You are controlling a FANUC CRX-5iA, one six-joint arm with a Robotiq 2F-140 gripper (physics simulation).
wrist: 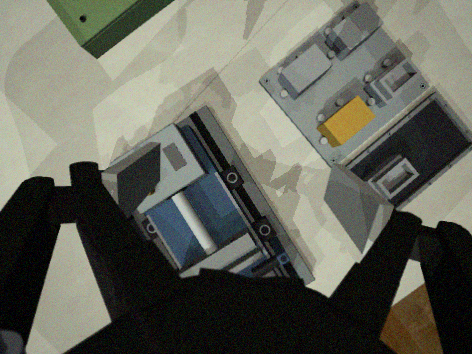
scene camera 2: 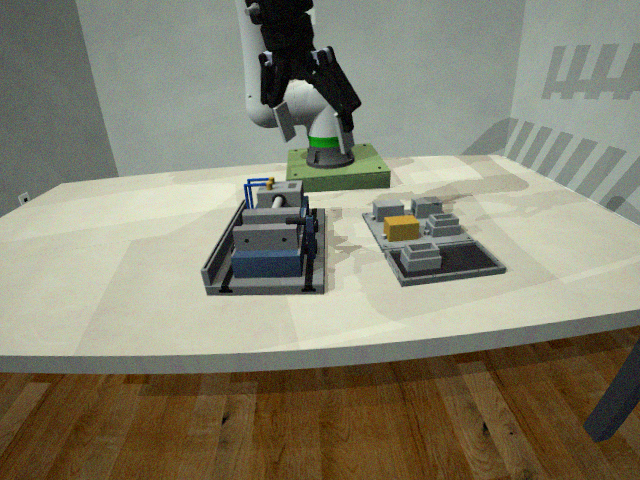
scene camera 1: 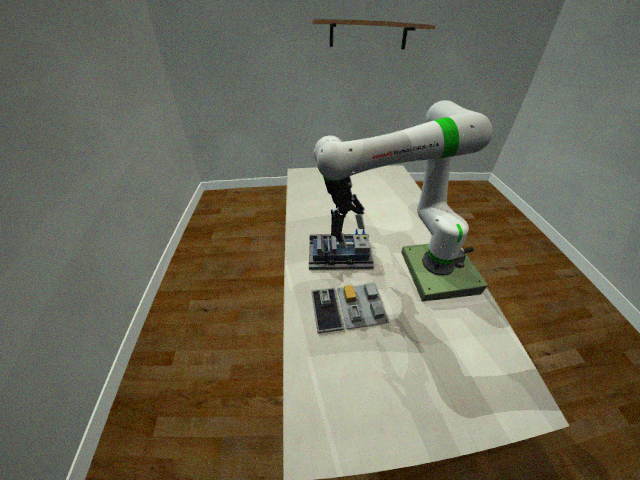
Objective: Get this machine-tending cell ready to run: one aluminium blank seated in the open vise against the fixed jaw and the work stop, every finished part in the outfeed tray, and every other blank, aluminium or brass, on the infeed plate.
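Where they show: gripper, fingertip midpoint: (wrist: pixel 244 171) (scene camera 2: pixel 317 143) (scene camera 1: pixel 353 237); arm's base, link origin: (scene camera 2: pixel 330 160) (scene camera 1: pixel 438 263).
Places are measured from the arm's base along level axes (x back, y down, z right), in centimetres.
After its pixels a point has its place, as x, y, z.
My gripper (scene camera 1: pixel 351 231) {-39.7, -14.0, 9.8} (scene camera 2: pixel 315 136) {-39.7, -14.0, 9.8} (wrist: pixel 244 171) {-39.7, -14.0, 9.8} is open and empty above the rear of the vise (scene camera 1: pixel 341 257) {-42.8, 0.7, 13.0} (scene camera 2: pixel 266 263) {-54.6, 0.7, 20.8} (wrist: pixel 225 200) {-40.7, -0.6, 13.9}. No blank shows at the vise jaws; the wrist view partly hides them. A brass blank (scene camera 1: pixel 349 293) {-44.5, 1.0, -6.6} (scene camera 2: pixel 401 228) {-45.9, 1.9, -4.8} (wrist: pixel 350 121) {-44.2, 1.0, -5.5}, an aluminium blank (scene camera 1: pixel 371 290) {-35.2, 1.0, -7.0} (scene camera 2: pixel 388 210) {-36.8, 2.0, -5.5} (wrist: pixel 306 70) {-35.2, 1.0, -5.8}, a second aluminium blank (scene camera 1: pixel 377 309) {-35.8, 1.0, -16.0} (scene camera 2: pixel 427 207) {-37.3, 2.0, -14.4} and a stepped, pocketed finished part (scene camera 1: pixel 355 312) {-44.2, 2.5, -14.6} (scene camera 2: pixel 443 227) {-46.2, 2.6, -13.7} (wrist: pixel 397 82) {-44.8, 2.5, -14.8} sit on the infeed plate (scene camera 1: pixel 364 304) {-38.9, 4.6, -10.7} (wrist: pixel 300 114) {-38.9, 4.6, -2.3}. Another finished part (scene camera 1: pixel 324 296) {-54.4, 2.7, -4.9} (scene camera 2: pixel 421 259) {-56.0, 2.7, -4.4} (wrist: pixel 395 177) {-54.5, 2.7, -5.6} sits in the dark outfeed tray (scene camera 1: pixel 328 317) {-54.6, 4.8, -13.4} (scene camera 2: pixel 467 260) {-55.3, 4.8, -14.0} (wrist: pixel 425 135) {-53.8, 4.8, -14.1}.
The green base plate (scene camera 1: pixel 429 289) {-11.4, 0.1, -12.4} (scene camera 2: pixel 361 178) {-13.3, 2.2, -6.1} (wrist: pixel 105 30) {-11.4, 1.8, 10.5} carries the arm behind the vise. A grey cylinder block (scene camera 1: pixel 361 241) {-32.6, -4.2, 16.6} (scene camera 2: pixel 281 193) {-36.0, -3.8, 16.9} (wrist: pixel 185 160) {-34.1, -4.2, 13.8} with blue hoses rises at the vise's rear. The tray adjoins the infeed plate beside the vise. A shelf (scene camera 1: pixel 372 23) hangs on the wall.
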